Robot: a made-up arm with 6 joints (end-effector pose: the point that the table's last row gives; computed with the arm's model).
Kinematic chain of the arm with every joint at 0, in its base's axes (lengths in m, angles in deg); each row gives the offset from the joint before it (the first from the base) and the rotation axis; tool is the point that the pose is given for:
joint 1: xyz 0 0 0.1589 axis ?
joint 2: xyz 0 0.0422 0 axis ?
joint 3: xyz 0 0 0.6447 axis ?
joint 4: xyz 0 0 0.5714 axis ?
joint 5: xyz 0 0 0 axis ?
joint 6: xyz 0 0 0.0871 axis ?
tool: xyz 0 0 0
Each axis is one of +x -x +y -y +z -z.
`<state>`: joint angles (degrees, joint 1 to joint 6).
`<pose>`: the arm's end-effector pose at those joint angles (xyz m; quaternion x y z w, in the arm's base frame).
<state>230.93 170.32 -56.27 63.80 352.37 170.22</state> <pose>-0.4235 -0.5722 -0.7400 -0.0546 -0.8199 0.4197 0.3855</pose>
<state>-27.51 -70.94 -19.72 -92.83 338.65 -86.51</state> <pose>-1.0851 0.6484 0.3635 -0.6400 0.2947 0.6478 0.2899</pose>
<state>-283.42 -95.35 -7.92 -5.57 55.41 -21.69</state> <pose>-0.3273 -1.2199 0.0257 0.3376 -0.2290 0.4128 0.8144</pose>
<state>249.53 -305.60 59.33 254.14 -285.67 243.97</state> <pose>-0.4131 -0.9965 0.3158 0.2978 -0.5875 -0.3355 0.6735</pose>
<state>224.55 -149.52 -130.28 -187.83 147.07 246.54</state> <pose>-0.0771 -0.1441 -0.2657 -0.5277 0.1662 -0.4485 0.7020</pose>
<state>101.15 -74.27 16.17 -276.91 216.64 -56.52</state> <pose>0.2122 -1.0280 0.5934 -0.8084 -0.2983 -0.3985 0.3142</pose>
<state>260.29 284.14 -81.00 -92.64 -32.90 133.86</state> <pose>0.2367 0.8528 -0.2754 -0.9020 -0.2598 -0.3420 0.0436</pose>
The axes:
joint 1: +z
joint 2: +y
joint 3: +y
joint 4: +z
joint 5: +y
joint 6: +z

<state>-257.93 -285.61 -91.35 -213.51 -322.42 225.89</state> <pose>-0.1519 0.3681 0.9320 0.1611 -0.4113 0.7398 0.5075</pose>
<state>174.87 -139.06 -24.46 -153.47 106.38 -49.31</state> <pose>0.5034 -0.0501 -0.8737 0.1574 -0.6795 -0.4937 0.5193</pose>
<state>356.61 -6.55 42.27 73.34 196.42 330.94</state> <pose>0.2063 0.0064 1.1996 0.7341 -0.5717 -0.1946 0.3105</pose>
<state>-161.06 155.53 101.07 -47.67 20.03 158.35</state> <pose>0.3594 0.1020 -0.5597 -0.5448 0.4471 -0.2076 0.6784</pose>
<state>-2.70 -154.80 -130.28 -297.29 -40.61 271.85</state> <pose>0.3335 -0.0239 -0.2335 0.1524 0.4837 -0.3864 0.7704</pose>
